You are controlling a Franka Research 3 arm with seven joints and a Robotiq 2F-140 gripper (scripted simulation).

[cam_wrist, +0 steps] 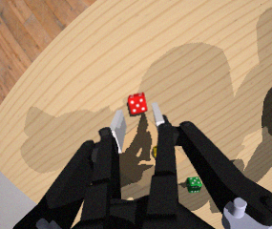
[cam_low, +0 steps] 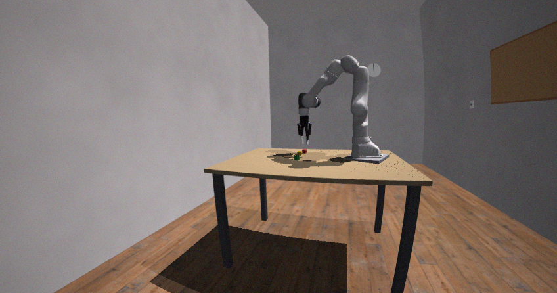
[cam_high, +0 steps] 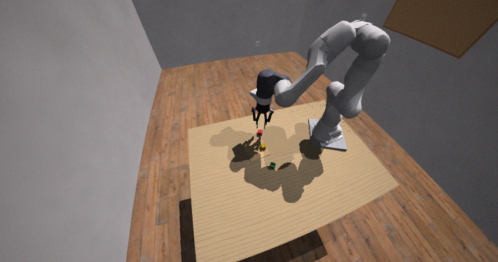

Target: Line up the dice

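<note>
Right now the red die is 9 cm below my hand. The rest, counted from my hand: yellow die: 12 cm to the left, 9 cm below, 1 cm ahead; green die: 26 cm to the left, 9 cm below, 2 cm behind; tan mat: 12 cm to the left, 11 cm below, 5 cm ahead.
</note>
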